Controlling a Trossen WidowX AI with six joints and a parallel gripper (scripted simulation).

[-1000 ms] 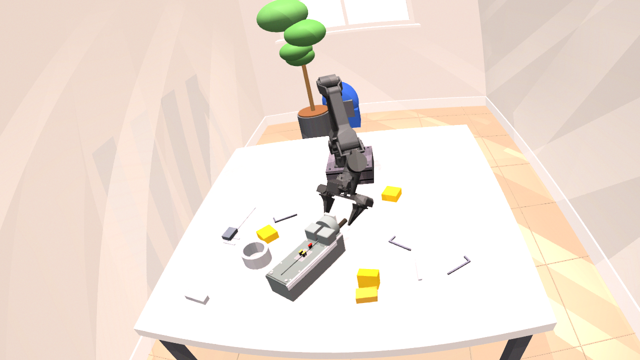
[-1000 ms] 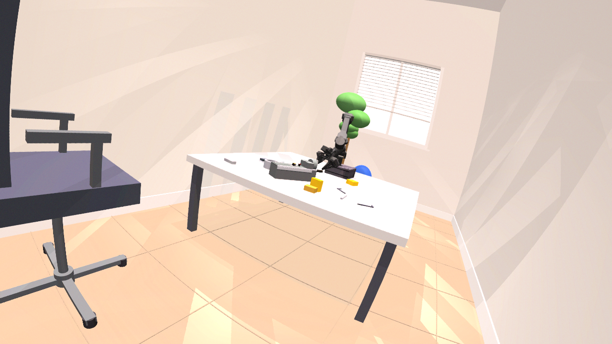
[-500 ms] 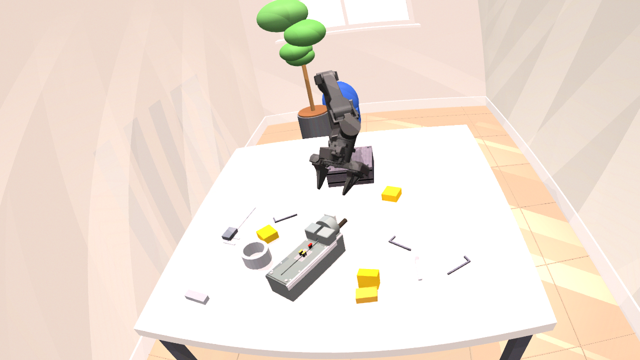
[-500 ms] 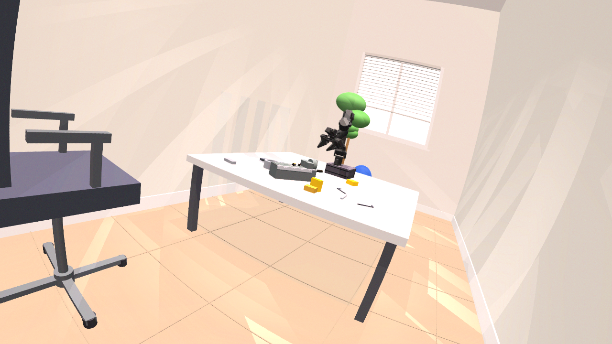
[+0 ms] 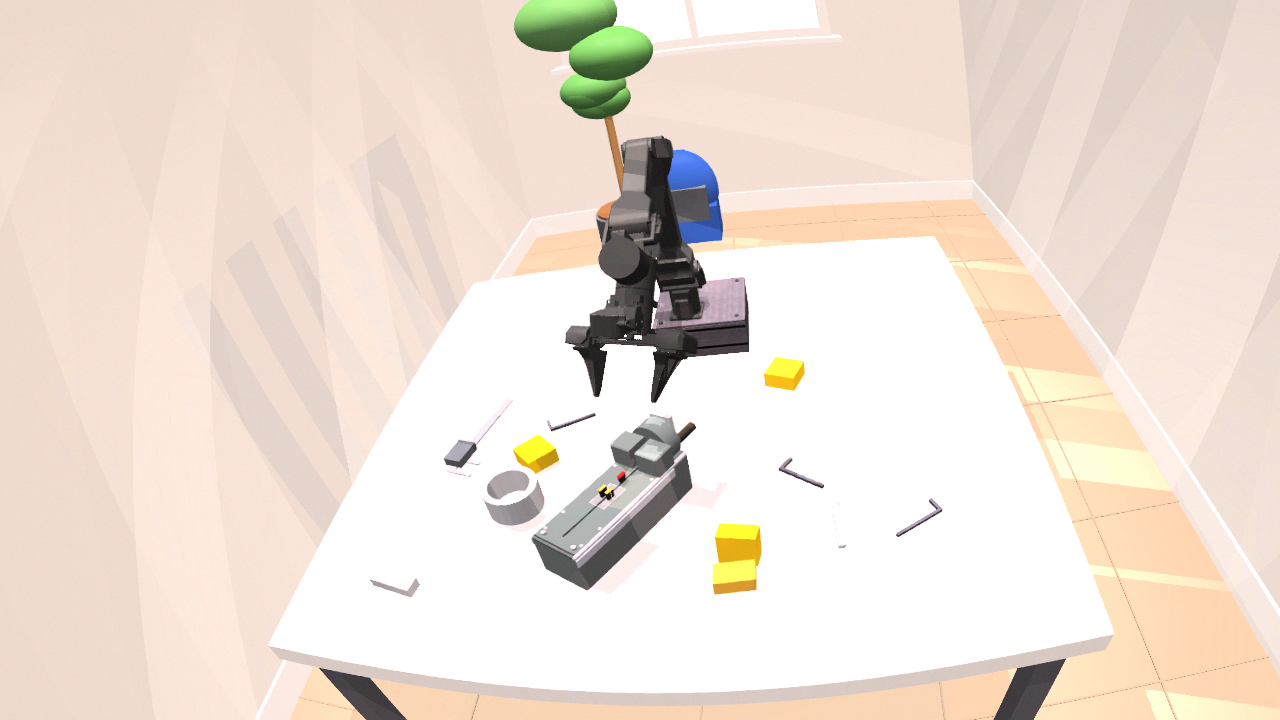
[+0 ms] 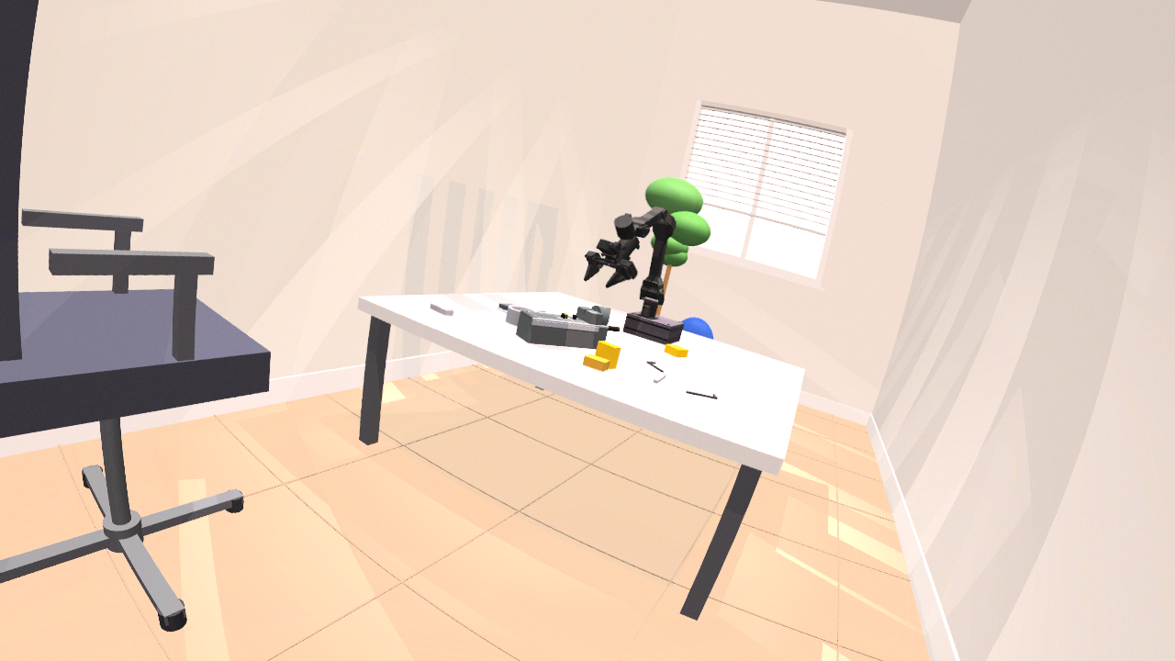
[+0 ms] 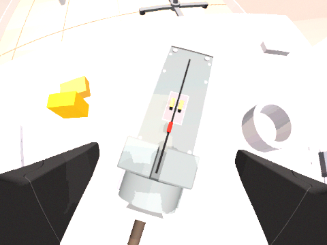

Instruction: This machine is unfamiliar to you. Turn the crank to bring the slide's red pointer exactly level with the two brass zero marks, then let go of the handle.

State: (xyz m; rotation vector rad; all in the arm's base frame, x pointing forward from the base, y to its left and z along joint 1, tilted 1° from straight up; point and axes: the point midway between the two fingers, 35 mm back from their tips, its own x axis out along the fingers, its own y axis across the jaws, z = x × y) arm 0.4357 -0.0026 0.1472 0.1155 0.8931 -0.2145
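Right now my gripper tip is 80 mm past the brown crank handle, 50 mm to the right of it and 130 mm above it. The rest, counted from my gripper tip: red pointer (50 mm ahead, 20 mm to the right, 110 mm below).
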